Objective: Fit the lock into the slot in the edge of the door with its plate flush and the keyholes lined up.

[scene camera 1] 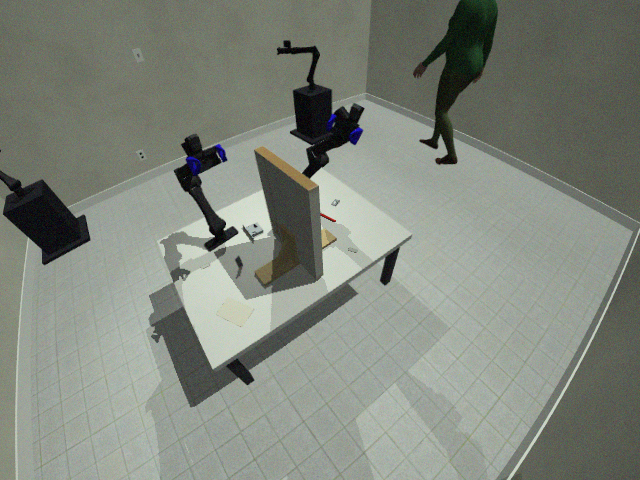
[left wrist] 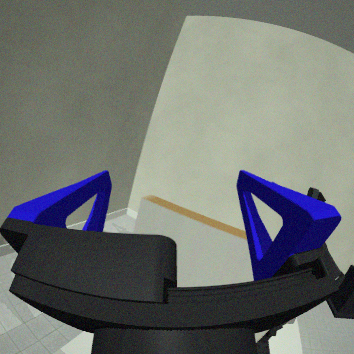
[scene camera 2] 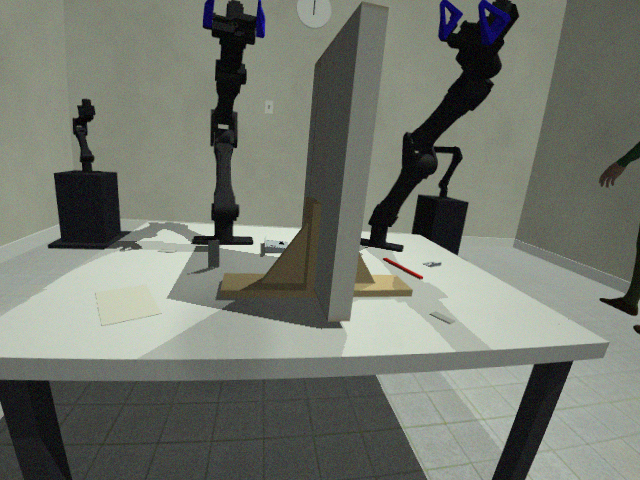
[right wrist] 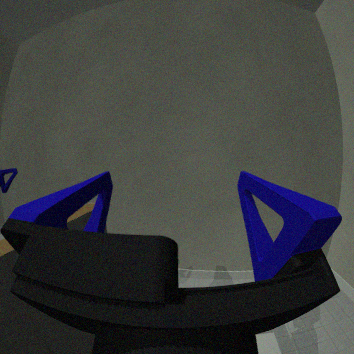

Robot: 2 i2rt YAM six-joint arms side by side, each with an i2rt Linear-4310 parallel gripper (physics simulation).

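Frame: origin at the left arm's base, x ahead, y left, z up, level; millimetres.
Seen in the pictures: left gripper, between the fingertips: (scene camera 1: 338, 129) (left wrist: 173, 177) (scene camera 2: 460, 1) (right wrist: 7, 165); right gripper, between the fingertips: (scene camera 1: 212, 156) (right wrist: 174, 178); left arm's base, origin of its link: (scene camera 2: 377, 245); right arm's base, origin of its link: (scene camera 1: 221, 238) (left wrist: 260, 338) (scene camera 2: 223, 241).
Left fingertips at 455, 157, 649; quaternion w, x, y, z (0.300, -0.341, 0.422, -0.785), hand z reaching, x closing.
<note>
Offsets run from my left fingertips to a thing's top centre, as dx, dy, dz.
The grey door {+51, -222, -97} (scene camera 1: 292, 214) (scene camera 2: 336, 155) (left wrist: 200, 255), with a wooden-coloured top edge, stands upright in wooden feet (scene camera 1: 266, 273) (scene camera 2: 392, 285) on the table. Its slot and keyholes cannot be made out. The lock {-176, -453, -623} (scene camera 1: 253, 229) (scene camera 2: 276, 245), a small silvery case, lies on the table left of the door near the right arm's base; in scene camera 2 a wooden foot partly hides it. My left gripper (scene camera 1: 343, 129) (scene camera 2: 465, 18) (left wrist: 173, 177) is open and empty, high beyond the door. My right gripper (scene camera 1: 207, 159) (scene camera 2: 234, 16) (right wrist: 174, 178) is open and empty, high above the table's far left.
A small dark upright block {+68, -521, -573} (scene camera 1: 238, 261) (scene camera 2: 213, 253) and a cream sheet {+328, -539, -648} (scene camera 1: 235, 312) (scene camera 2: 127, 304) are left of the door. A red rod {-229, -43, -643} (scene camera 1: 327, 217) (scene camera 2: 402, 268), a small metal piece {-333, +50, -639} (scene camera 1: 335, 202) (scene camera 2: 432, 264) and a flat grey piece {+60, +73, -647} (scene camera 1: 352, 250) (scene camera 2: 442, 316) lie right.
</note>
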